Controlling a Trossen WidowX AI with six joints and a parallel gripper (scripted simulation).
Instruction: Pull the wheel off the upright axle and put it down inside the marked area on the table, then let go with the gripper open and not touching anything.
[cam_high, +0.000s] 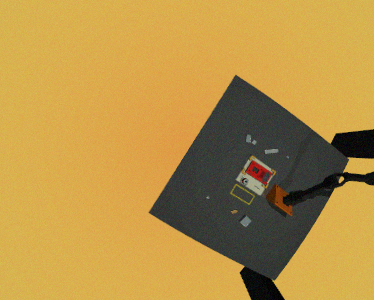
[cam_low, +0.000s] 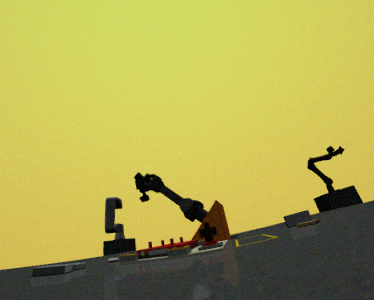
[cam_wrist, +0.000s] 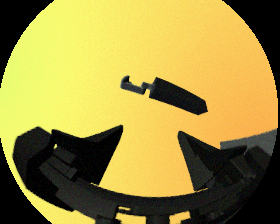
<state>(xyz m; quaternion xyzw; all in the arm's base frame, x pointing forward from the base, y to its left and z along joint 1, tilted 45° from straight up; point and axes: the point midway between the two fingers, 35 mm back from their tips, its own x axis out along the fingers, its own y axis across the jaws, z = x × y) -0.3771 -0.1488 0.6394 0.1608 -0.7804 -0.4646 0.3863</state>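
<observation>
My gripper tip is 77 cm short of the wheel, 63 cm to the right of it and 38 cm above it.
</observation>
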